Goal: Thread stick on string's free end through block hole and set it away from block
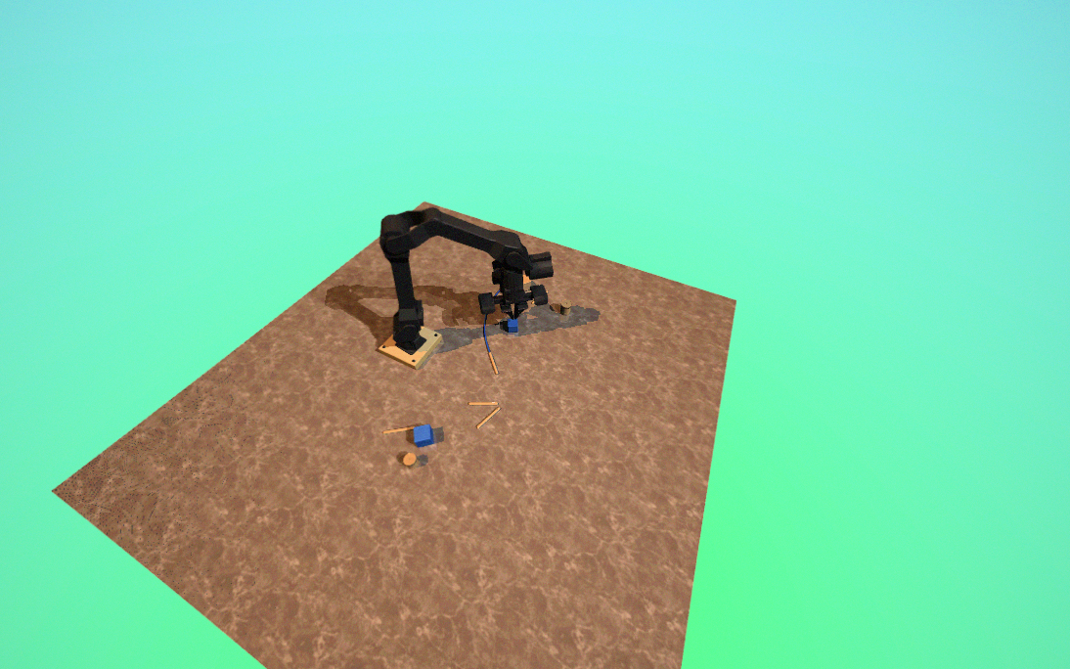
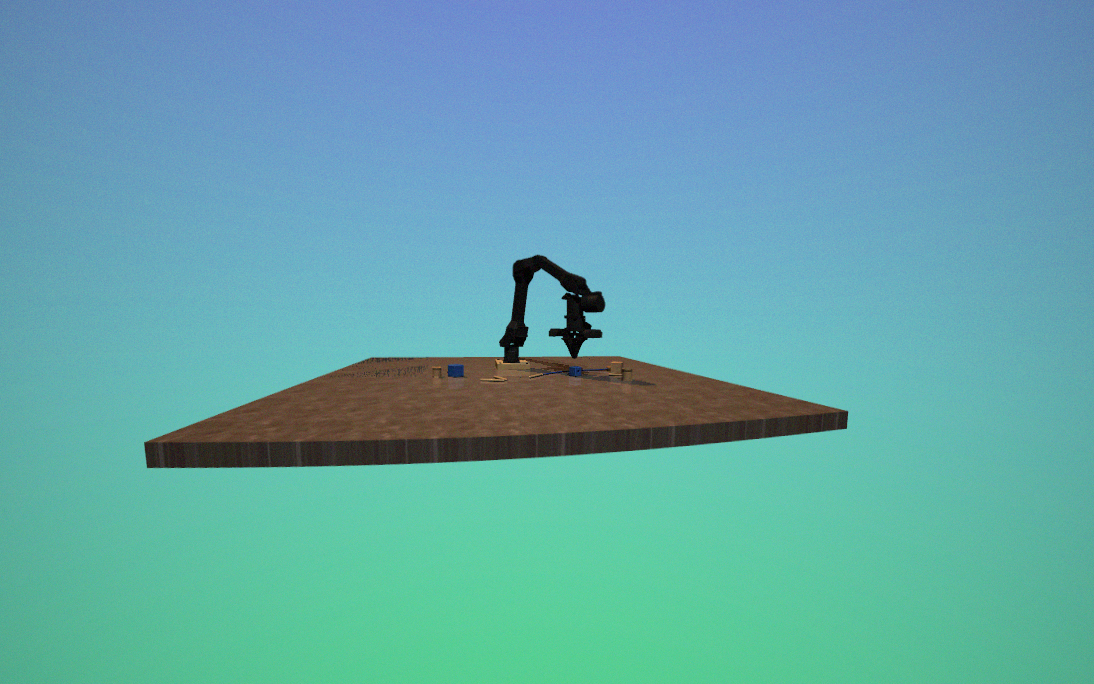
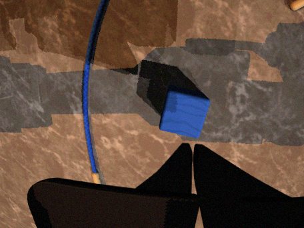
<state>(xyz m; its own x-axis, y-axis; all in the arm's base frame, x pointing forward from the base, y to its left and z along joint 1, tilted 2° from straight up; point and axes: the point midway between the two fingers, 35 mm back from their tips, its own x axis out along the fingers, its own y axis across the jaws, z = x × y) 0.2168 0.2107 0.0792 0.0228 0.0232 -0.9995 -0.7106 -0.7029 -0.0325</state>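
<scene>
The blue block lies 5 cm below my gripper tip, 1 cm to the left of it and 1 cm behind it. From my gripper tip the other things lie so: round wooden button (18 cm to the left, 15 cm behind, 5 cm below); then small wooden cylinder (16 cm to the left, 9 cm ahead, 4 cm below).
</scene>
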